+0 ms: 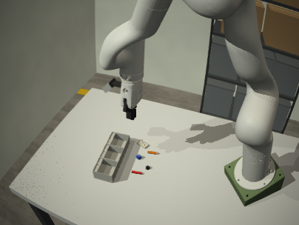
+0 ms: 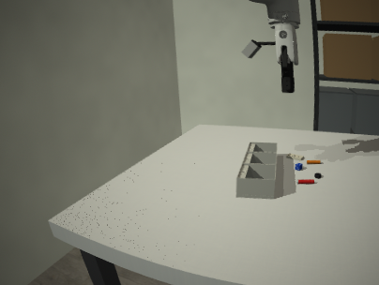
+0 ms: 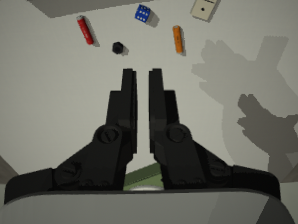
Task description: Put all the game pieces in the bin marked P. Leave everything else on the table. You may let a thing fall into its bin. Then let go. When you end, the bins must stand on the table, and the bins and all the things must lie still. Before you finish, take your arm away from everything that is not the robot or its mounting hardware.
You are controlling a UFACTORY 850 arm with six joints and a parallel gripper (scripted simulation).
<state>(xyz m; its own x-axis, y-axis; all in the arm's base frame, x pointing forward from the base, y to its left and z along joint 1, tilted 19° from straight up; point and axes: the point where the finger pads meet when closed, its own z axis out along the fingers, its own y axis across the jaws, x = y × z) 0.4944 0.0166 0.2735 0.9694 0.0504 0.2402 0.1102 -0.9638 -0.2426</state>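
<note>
Right now my hand is 50 mm short of the grey bin, 70 mm to the right of it and 200 mm above it. Round my hand: orange stick 70 mm behind, 50 mm to the right, 220 mm below; blue die 40 mm behind, 220 mm below; beige tile 10 mm behind, 80 mm to the right, 220 mm below.
</note>
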